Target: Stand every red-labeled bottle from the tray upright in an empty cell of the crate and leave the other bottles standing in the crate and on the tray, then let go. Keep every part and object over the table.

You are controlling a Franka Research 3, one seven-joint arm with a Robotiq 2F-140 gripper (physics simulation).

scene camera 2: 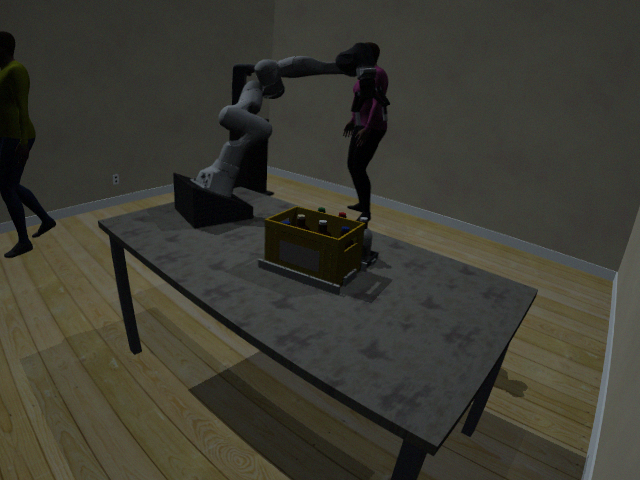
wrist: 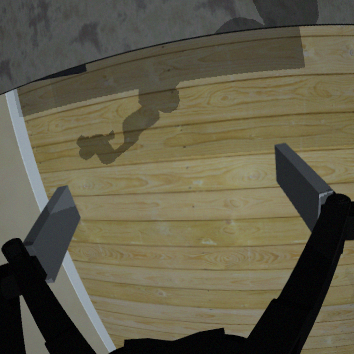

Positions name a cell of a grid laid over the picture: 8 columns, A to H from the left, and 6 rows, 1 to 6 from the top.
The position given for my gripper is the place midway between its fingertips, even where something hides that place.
In view: my gripper (scene camera 2: E2).
My gripper is seen too in the wrist view (wrist: D4).
